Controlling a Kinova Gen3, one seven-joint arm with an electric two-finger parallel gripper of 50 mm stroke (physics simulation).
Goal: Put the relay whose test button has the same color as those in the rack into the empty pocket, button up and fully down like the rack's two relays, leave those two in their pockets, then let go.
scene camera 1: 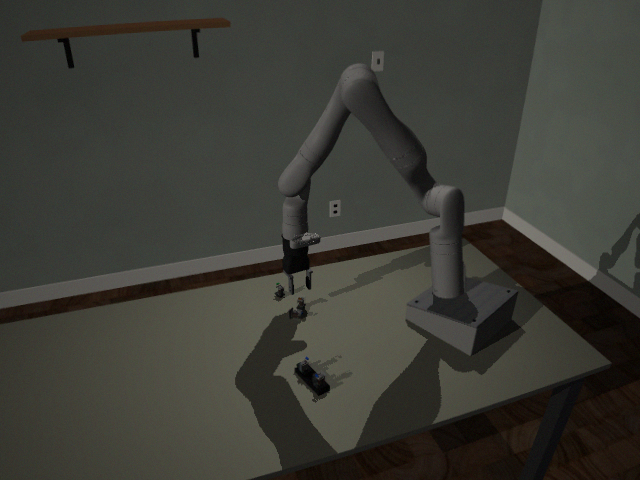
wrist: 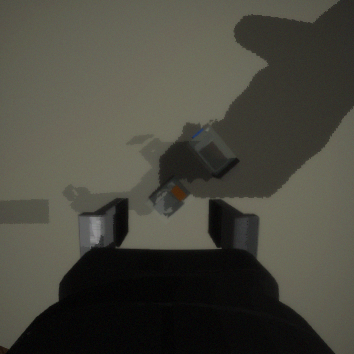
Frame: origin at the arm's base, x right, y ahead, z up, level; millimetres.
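Seen in the pictures: gripper, fingertip midpoint: (scene camera 1: 300,290) (wrist: 167,215); arm's base, link origin: (scene camera 1: 448,291).
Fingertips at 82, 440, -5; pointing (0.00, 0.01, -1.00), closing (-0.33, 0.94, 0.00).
Observation:
Pixels of each thing's top centre, then the offset from my fingertips to it, as dx, dy, dz. "spot": a spot on its surface instead. Level surfaces: height alone.
- dark rack, surface spot: (scene camera 1: 324,391) spot: -355, -17, -61
- loose relay, top centre: (wrist: 216,154) (scene camera 1: 295,310) -50, +21, -37
- orange-button relay, top centre: (wrist: 169,200) (scene camera 1: 300,297) -7, -1, -20
- green-button relay, top centre: (scene camera 1: 279,284) +67, +58, -20
- table, surface height: dz -64
A dark rack (scene camera 1: 324,391) stands toward the front of the table and holds two upright relays with blue buttons, the rear one (scene camera 1: 303,365) and the front one (scene camera 1: 319,380). A loose relay (scene camera 1: 296,313) (wrist: 215,151) with a blue button lies on its side. Close beside it an orange-button relay (scene camera 1: 300,304) (wrist: 170,197) stands upright. A green-button relay (scene camera 1: 279,291) stands farther back and left in the scene view. My gripper (scene camera 1: 300,289) (wrist: 167,215) is open and empty, above the orange-button relay, whose top shows between the fingers' lines in the wrist view.
The arm's grey base block (scene camera 1: 439,322) stands on the table (scene camera 1: 155,382) at the right. Arm shadows cross the table beside the rack and over the lying relay. A wall shelf (scene camera 1: 129,28) hangs at the upper left, beyond the table.

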